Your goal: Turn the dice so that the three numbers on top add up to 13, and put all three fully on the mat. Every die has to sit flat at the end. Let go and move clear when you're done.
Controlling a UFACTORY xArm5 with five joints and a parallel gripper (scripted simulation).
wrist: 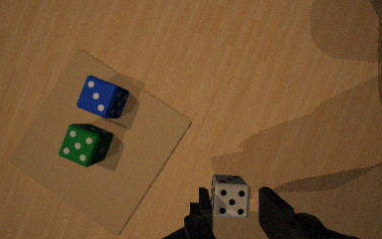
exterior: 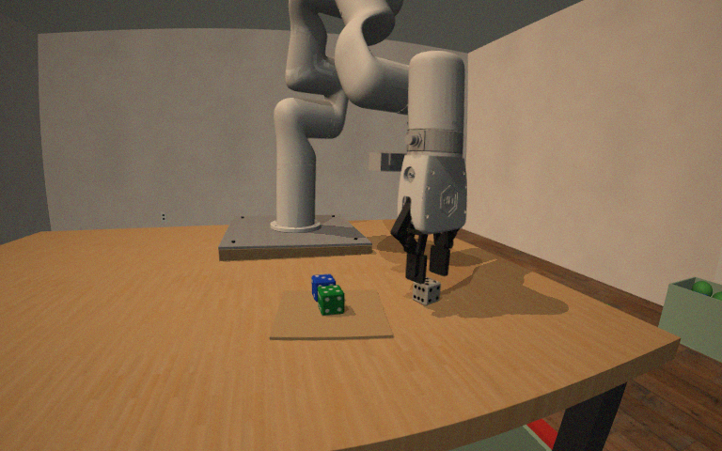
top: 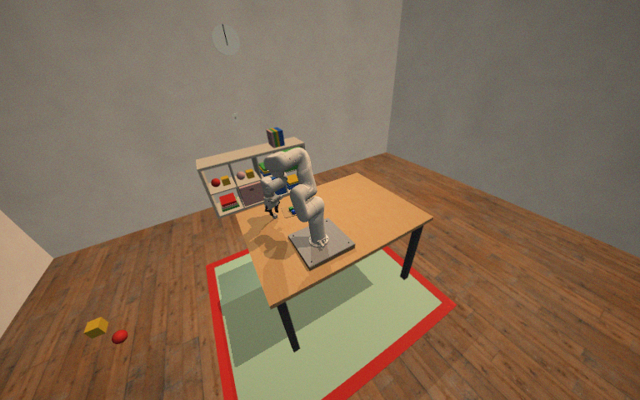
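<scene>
The white die lies 40 mm below my hand. Also, from my hand: green die (10 mm ahead, 140 mm to the right, 40 mm below); then blue die (30 mm behind, 140 mm to the right, 40 mm below); then tan mat (10 mm ahead, 140 mm to the right, 50 mm below).
</scene>
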